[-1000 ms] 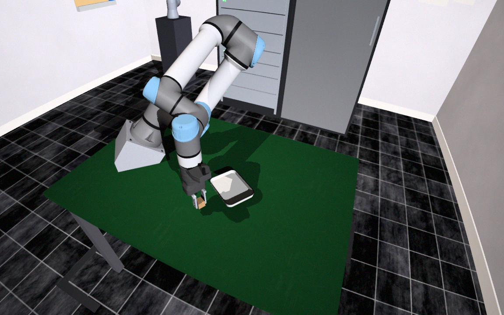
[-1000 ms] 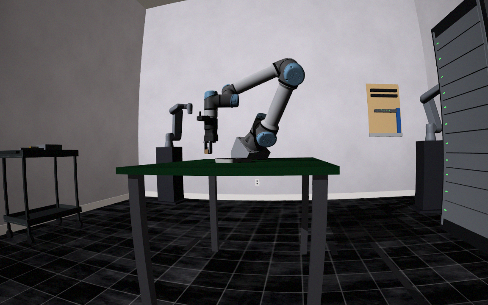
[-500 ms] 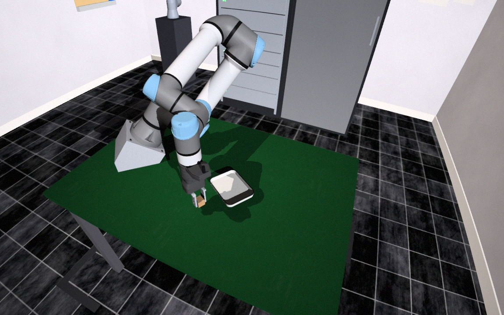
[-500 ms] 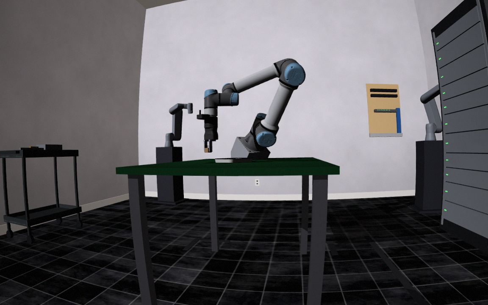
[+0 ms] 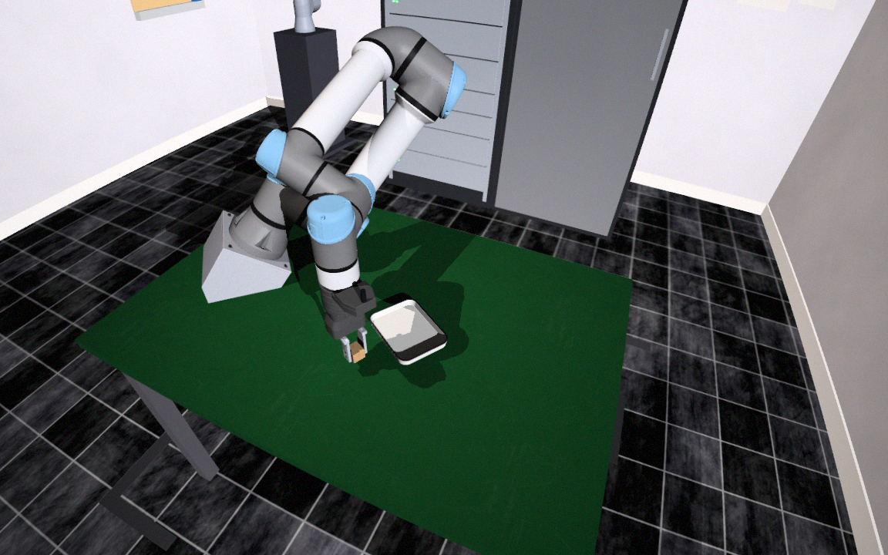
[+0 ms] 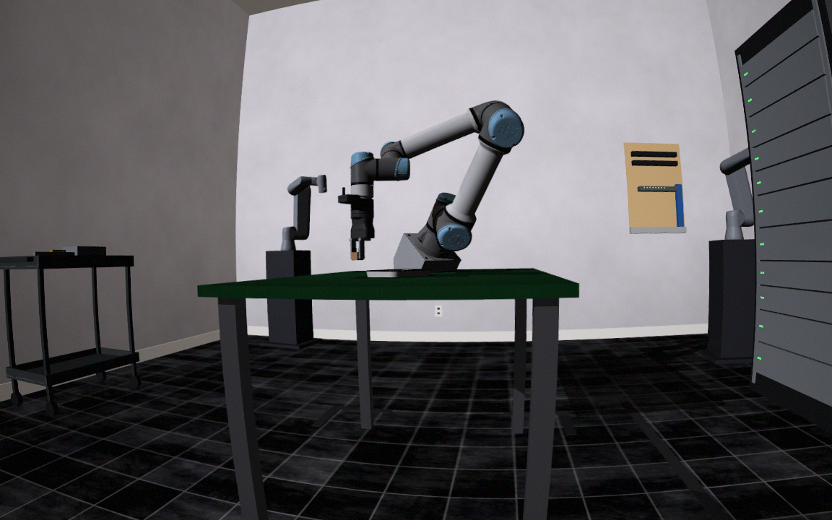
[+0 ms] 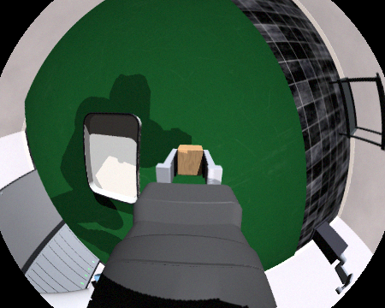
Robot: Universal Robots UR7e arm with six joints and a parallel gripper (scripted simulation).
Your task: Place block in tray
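Right now the white tray is 3 cm ahead of my hand, 15 cm to the left of it and 6 cm below it. The rest, counted from my hand: block: 1 cm below.
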